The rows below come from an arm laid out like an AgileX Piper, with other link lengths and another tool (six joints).
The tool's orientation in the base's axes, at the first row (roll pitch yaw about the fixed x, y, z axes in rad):
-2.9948 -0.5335 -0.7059
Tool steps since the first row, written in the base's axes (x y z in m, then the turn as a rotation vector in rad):
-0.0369 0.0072 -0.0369 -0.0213 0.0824 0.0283
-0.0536 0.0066 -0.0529 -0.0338 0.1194 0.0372
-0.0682 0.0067 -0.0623 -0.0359 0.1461 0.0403
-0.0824 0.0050 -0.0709 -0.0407 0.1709 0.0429
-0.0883 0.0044 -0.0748 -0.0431 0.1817 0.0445
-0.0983 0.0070 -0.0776 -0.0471 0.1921 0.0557
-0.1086 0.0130 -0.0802 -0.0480 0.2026 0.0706
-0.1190 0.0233 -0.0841 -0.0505 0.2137 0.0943
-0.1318 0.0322 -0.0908 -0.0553 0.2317 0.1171
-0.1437 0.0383 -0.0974 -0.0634 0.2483 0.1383
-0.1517 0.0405 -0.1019 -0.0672 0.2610 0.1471
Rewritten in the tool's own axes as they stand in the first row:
-0.0470 0.0205 0.0123 -0.0456 -0.0571 -0.0520
-0.0657 0.0327 0.0180 -0.0699 -0.0806 -0.0735
-0.0801 0.0424 0.0190 -0.0846 -0.1011 -0.0829
-0.0928 0.0531 0.0199 -0.1003 -0.1185 -0.0927
-0.0984 0.0576 0.0206 -0.1071 -0.1259 -0.0976
-0.1078 0.0617 0.0176 -0.1098 -0.1333 -0.1113
-0.1192 0.0632 0.0136 -0.1087 -0.1431 -0.1266
-0.1338 0.0616 0.0098 -0.1045 -0.1535 -0.1504
-0.1505 0.0628 0.0074 -0.1061 -0.1680 -0.1760
-0.1651 0.0657 0.0061 -0.1099 -0.1792 -0.2015
-0.1738 0.0692 0.0056 -0.1150 -0.1883 -0.2135

